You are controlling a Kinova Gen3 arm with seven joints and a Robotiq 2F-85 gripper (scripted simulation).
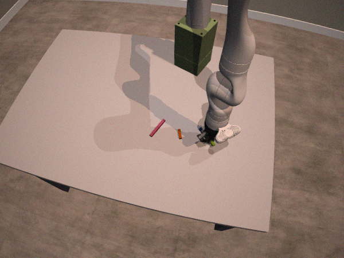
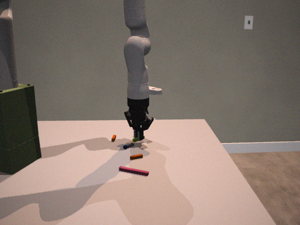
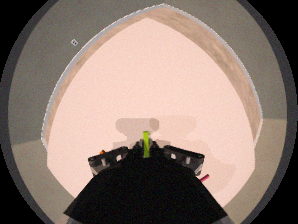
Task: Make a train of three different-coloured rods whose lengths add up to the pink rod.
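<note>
Right now my hand is 30 mm past the grey rod, 30 mm above it and 20 mm to the left of it. Round my hand: pink rod 210 mm to the right, 50 mm behind, 30 mm below; lime rod 10 mm below; blue rod 50 mm behind, 40 mm to the right, 30 mm below.
</note>
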